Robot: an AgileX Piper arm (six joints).
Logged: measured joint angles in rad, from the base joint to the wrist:
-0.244 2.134 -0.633 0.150 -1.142 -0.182
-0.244 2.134 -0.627 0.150 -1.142 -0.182
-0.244 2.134 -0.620 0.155 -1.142 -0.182
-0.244 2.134 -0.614 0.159 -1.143 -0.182
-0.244 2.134 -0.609 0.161 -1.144 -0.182
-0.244 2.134 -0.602 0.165 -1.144 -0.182
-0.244 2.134 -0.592 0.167 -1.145 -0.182
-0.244 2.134 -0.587 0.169 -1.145 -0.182
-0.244 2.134 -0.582 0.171 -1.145 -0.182
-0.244 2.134 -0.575 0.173 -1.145 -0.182
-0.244 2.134 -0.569 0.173 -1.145 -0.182
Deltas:
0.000 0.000 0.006 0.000 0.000 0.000
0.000 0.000 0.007 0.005 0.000 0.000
0.000 0.000 0.006 0.004 -0.001 0.000
0.000 0.000 0.005 0.002 -0.001 0.000
0.000 0.000 0.007 0.004 0.000 0.000
0.000 0.000 0.010 0.002 -0.001 0.000
0.000 0.000 0.005 0.002 0.000 0.000
0.000 0.000 0.005 0.002 0.000 0.000
0.000 0.000 0.007 0.002 0.000 0.000
0.000 0.000 0.006 0.000 0.000 0.000

